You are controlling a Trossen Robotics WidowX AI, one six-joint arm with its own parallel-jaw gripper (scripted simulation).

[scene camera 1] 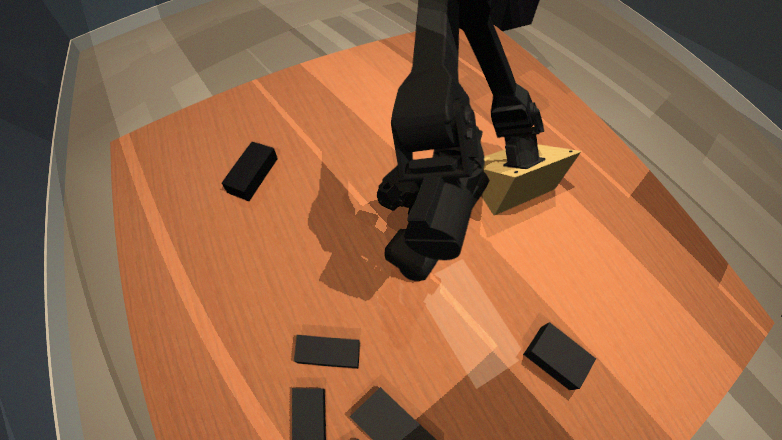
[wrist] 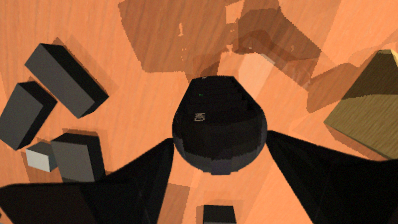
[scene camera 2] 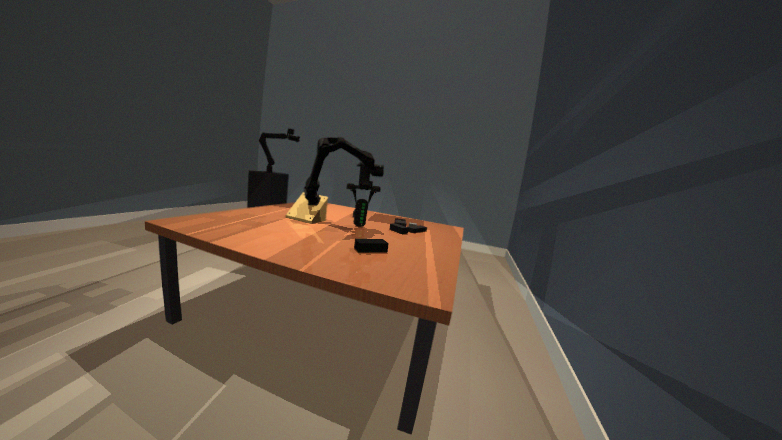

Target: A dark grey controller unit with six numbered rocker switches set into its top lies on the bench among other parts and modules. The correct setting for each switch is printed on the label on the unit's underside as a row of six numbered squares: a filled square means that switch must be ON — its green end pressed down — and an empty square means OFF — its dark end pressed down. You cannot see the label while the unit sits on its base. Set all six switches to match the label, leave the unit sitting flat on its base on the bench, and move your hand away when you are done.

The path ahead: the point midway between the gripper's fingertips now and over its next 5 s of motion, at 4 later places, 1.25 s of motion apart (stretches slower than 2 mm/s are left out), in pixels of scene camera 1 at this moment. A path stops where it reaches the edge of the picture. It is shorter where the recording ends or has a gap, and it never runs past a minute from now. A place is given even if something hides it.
My gripper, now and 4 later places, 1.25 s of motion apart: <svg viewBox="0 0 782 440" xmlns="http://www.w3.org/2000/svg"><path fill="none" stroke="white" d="M431 242L448 254L462 267L474 280L482 291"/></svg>
